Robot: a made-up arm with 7 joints. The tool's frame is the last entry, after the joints.
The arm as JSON. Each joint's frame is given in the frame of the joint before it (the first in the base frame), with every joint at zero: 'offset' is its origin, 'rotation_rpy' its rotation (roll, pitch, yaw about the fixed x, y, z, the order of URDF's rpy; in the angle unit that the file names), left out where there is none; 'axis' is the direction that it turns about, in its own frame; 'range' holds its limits. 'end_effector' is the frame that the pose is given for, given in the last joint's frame.
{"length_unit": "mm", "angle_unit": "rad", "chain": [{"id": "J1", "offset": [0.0, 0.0, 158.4], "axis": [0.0, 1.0, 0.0], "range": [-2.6, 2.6]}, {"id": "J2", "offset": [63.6, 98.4, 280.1], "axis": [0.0, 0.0, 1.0], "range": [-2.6, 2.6]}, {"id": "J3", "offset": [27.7, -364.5, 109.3], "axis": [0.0, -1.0, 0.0], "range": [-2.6, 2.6]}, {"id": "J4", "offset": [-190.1, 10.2, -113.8], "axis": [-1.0, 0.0, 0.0], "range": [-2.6, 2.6]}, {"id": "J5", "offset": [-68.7, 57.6, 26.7], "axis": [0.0, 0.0, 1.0], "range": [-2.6, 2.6]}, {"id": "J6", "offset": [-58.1, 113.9, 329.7], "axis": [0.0, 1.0, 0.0], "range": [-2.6, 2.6]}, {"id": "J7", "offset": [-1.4, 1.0, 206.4], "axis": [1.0, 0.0, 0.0], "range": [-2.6, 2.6]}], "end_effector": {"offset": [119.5, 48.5, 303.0]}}
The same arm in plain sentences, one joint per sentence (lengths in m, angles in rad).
The arm has seven revolute joints in a row. What follows holds with every joint at zero, and every direction is one of the base frame's. The first joint sits 0.1584 m along +z from the base frame's origin and rotates about +y, from -2.6000 to 2.6000 rad. The second joint sits 0.0636 m along +x and 0.0984 m along +y and 0.2801 m along +z from the first joint and rotates about +z, from -2.6000 to 2.6000 rad. The third joint sits 0.0277 m along +x and 0.3645 m along -y and 0.1093 m along +z from the second joint and rotates about -y, from -2.6000 to 2.6000 rad. The fourth joint sits 0.1901 m along -x and 0.0102 m along +y and 0.1138 m along -z from the third joint and rotates about -x, from -2.6000 to 2.6000 rad. The fifth joint sits 0.0687 m along -x and 0.0576 m along +y and 0.0267 m along +z from the fourth joint and rotates about +z, from -2.6000 to 2.6000 rad. The sixth joint sits 0.0581 m along -x and 0.1139 m along +y and 0.3297 m along +z from the fifth joint and rotates about +y, from -2.6000 to 2.6000 rad. The seventh joint sits 0.0014 m along -x and 0.0010 m along +y and 0.2064 m along +z from the sixth joint and rotates about +x, from -2.6000 to 2.6000 rad. The tool frame, which is the frame that the pose is given for, sits 0.1195 m along +x and 0.0485 m along +y and 0.3030 m along +z from the seventh joint; its axes are parallel to the base frame's.
